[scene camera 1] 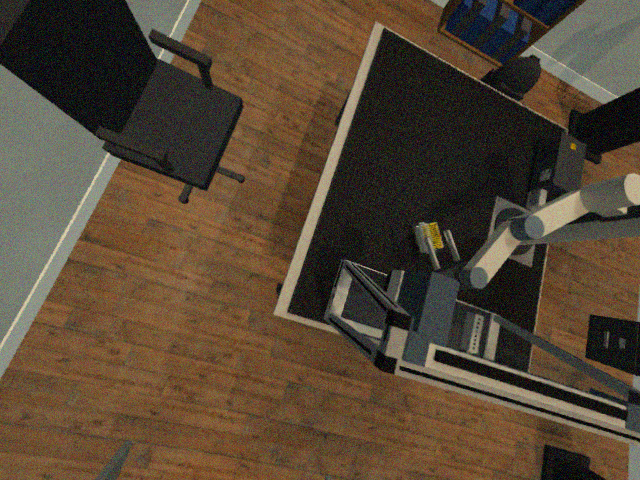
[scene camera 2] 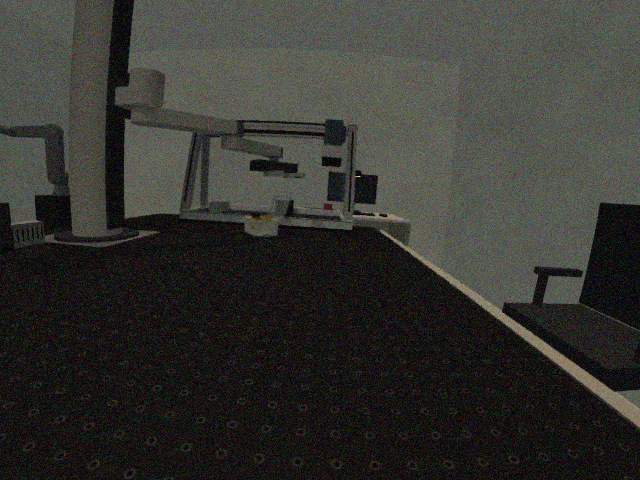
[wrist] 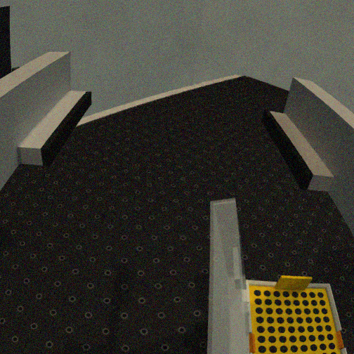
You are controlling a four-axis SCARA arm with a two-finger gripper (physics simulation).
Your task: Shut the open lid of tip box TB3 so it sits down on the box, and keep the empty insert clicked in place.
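Places are measured from the arm's base along level axes (x ahead, y right, z down), in metres.
Pixels of known places: gripper, between the fingertips: (scene camera 1: 436, 234) (scene camera 2: 294, 174); arm's base, origin of its link: (scene camera 2: 98, 239).
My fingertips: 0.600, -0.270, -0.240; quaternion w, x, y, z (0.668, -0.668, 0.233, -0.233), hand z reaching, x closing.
Note:
Ahead of a thing's pixels: the offset from my fingertips to its middle, as dx, dy, dz. "*": to the spot under its first point.
Tip box TB3 @(-0.105, +0.050, +0.195) (scene camera 2: 262, 228) stands on the dark table top near the gantry frame. Its yellow insert @(-0.105, +0.050, +0.163) (scene camera 1: 434, 236) (wrist: 293, 315) sits level inside the rim in the wrist view, with rows of empty dark holes. The translucent grey lid (wrist: 224, 270) stands raised along the box's left side in the wrist view; its far end is near the middle of that view. The lower part of box and lid is cut off there. My gripper (scene camera 1: 435, 230) (scene camera 2: 284, 174) (wrist: 180, 84) is shut on nothing, its fingers keeping a wide gap, and hangs above the box area.
A gantry frame @(* -0.031, -0.396, -0.268) (scene camera 1: 491, 382) (scene camera 2: 289, 122) rises beside the box, with a blue-grey carriage (scene camera 1: 436, 310) (scene camera 2: 334, 132). The arm's column (scene camera 2: 90, 129) stands at the left in scene camera 2. A dark equipment box @(* -0.724, +0.650, +0.113) (scene camera 1: 570, 167) is near the arm's base. A chair (scene camera 1: 183, 121) (scene camera 2: 573, 330) stands beside the table.

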